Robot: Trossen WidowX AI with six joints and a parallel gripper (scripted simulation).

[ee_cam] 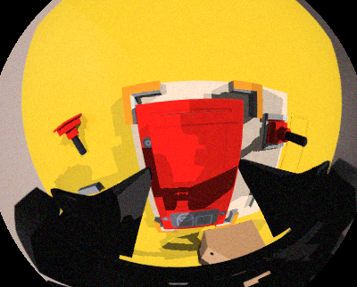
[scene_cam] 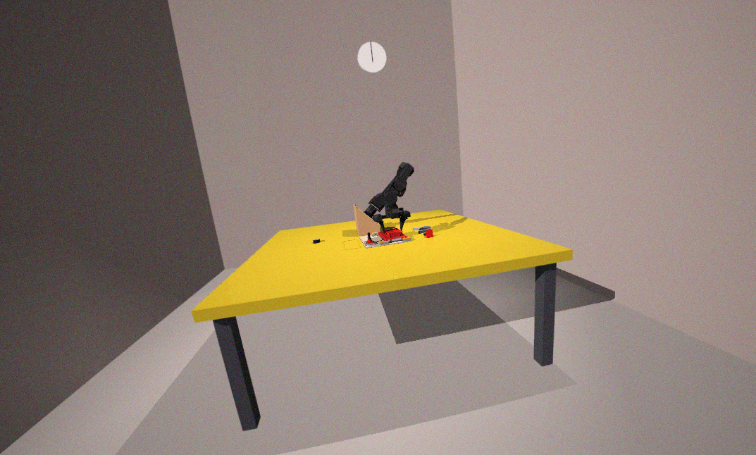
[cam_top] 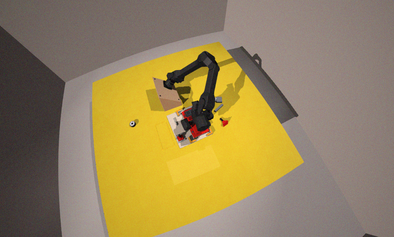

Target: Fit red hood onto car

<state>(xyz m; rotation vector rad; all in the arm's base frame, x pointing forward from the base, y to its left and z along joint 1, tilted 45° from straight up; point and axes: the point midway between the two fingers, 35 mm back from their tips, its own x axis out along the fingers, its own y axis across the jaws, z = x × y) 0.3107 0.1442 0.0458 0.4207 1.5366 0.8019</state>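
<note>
My gripper tip is now right at the red hood. The rest, counted from my gripper tip: grey engine block 2 cm below; silver-black wheel 43 cm to the right, 13 cm behind, 3 cm below; pale jig plate 4 cm to the right, 3 cm below, 3 cm behind.
</note>
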